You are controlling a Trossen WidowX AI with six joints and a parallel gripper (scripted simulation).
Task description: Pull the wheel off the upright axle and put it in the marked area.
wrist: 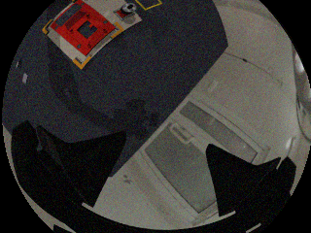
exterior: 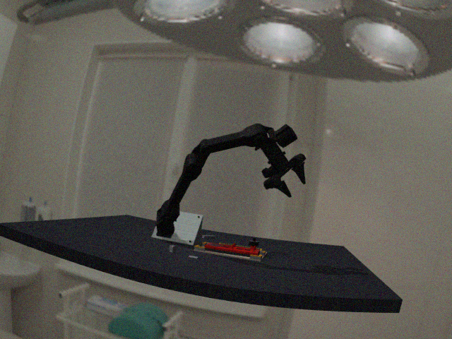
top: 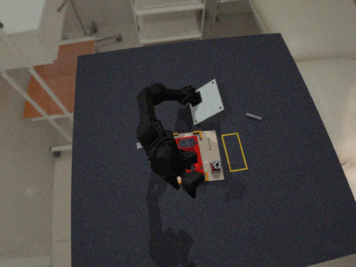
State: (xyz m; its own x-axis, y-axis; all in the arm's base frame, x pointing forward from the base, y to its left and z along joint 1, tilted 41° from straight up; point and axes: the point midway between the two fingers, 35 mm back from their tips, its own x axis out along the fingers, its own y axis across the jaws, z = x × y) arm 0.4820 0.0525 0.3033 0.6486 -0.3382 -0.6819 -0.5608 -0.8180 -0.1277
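Now: gripper tip 14 cm past the wheel, 17 cm to the right of it and 23 cm above it. From my gripper tip the other things lie so: pale base plate 20 cm behind, 8 cm to the left, 26 cm below; then grey bar 36 cm behind, 43 cm to the left, 26 cm below.
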